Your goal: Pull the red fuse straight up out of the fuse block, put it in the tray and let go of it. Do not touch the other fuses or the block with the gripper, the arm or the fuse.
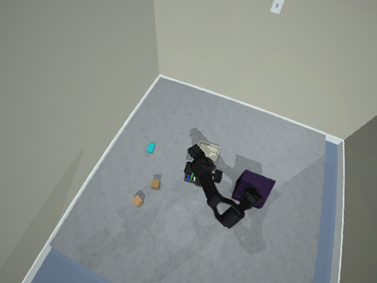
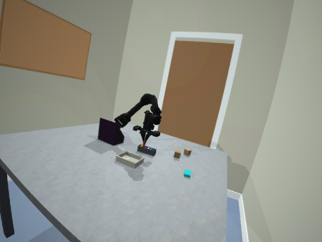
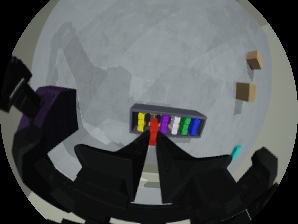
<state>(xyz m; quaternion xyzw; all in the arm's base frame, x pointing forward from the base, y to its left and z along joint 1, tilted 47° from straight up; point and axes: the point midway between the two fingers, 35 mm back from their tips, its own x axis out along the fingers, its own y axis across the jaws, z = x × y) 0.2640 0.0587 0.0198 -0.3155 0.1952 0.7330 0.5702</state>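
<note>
Right now the beige tray is 19 cm to the right of my gripper tip, 6 cm below it and 5 cm ahead of it. The rest, counted from my gripper tip: red fuse 1 cm below; then cyan cube 36 cm ahead, 6 cm below, 3 cm to the right.
</note>
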